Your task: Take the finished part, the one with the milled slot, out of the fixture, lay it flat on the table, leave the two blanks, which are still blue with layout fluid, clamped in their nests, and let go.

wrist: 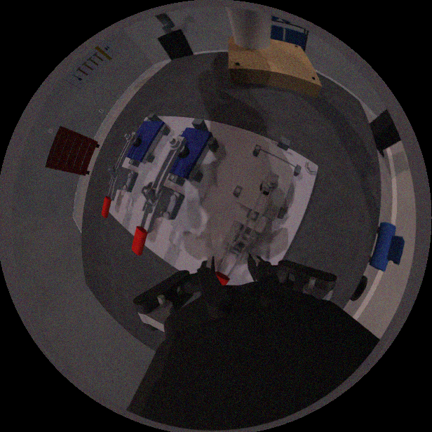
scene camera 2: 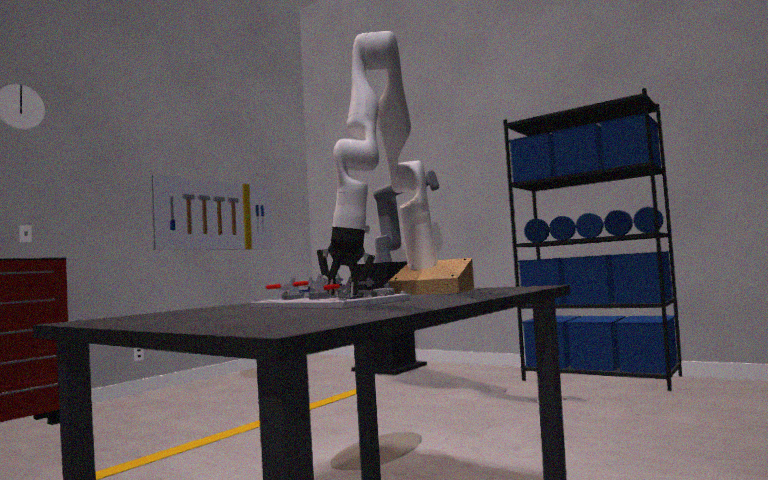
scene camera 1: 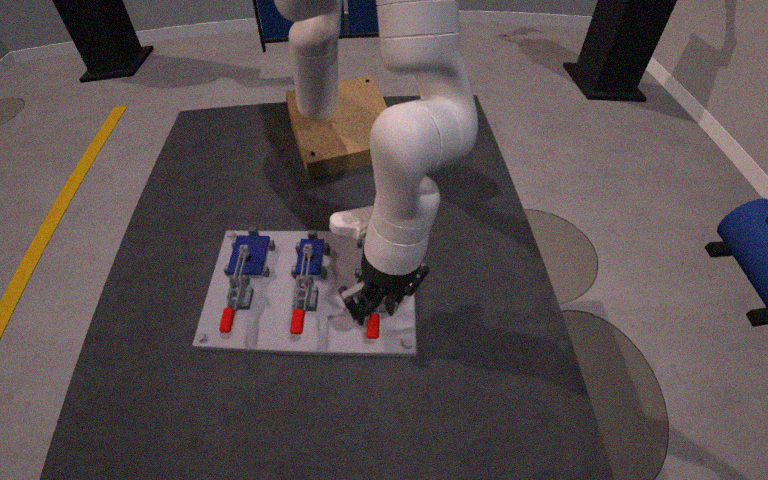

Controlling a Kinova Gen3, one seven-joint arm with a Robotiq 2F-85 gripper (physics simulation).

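Where they show: gripper, fingertip midpoint: [scene camera 2: 341,296] [scene camera 1: 375,316]; arm's base, link origin: [scene camera 2: 422,265] [scene camera 1: 317,103].
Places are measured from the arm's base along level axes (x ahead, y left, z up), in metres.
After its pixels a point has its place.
My gripper [scene camera 1: 374,315] @[x 0.502, y 0.107, z -0.061 m] [scene camera 2: 342,291] @[x 0.502, y 0.107, z -0.061 m] [wrist: 230,261] points down low over the right-hand clamp, its fingers part-way apart around the red handle [scene camera 1: 373,327] @[x 0.534, y 0.103, z -0.033 m] [wrist: 222,278]. In the wrist view a gap shows between the handle and the right finger. The pale finished part [wrist: 255,172] lies in the right-hand nest under that clamp's arm; its slot is hard to make out, and the arm hides it in scene camera 1. One blue blank [scene camera 1: 258,246] @[x 0.364, y -0.091, z -0.048 m] [wrist: 145,140] sits clamped in the left nest, the other blue blank [scene camera 1: 318,254] @[x 0.391, y 0.017, z -0.043 m] [wrist: 200,142] in the middle nest.
The white fixture plate [scene camera 1: 271,339] @[x 0.531, y -0.055, z -0.069 m] [wrist: 302,197] lies on the dark table [scene camera 1: 283,418] @[x 0.649, y -0.032, z -0.084 m] [scene camera 2: 186,322] @[x 0.852, y 0.024, z -0.084 m]. The left red handle [scene camera 1: 226,320] @[x 0.517, y -0.116, z -0.028 m] and middle red handle [scene camera 1: 297,321] @[x 0.525, y -0.006, z -0.023 m] stand beside my gripper's clamp. The wooden base block [scene camera 1: 356,130] @[x 0.074, y 0.086, z -0.026 m] [scene camera 2: 453,277] @[x 0.097, y 0.168, z -0.039 m] [wrist: 270,60] is behind the plate.
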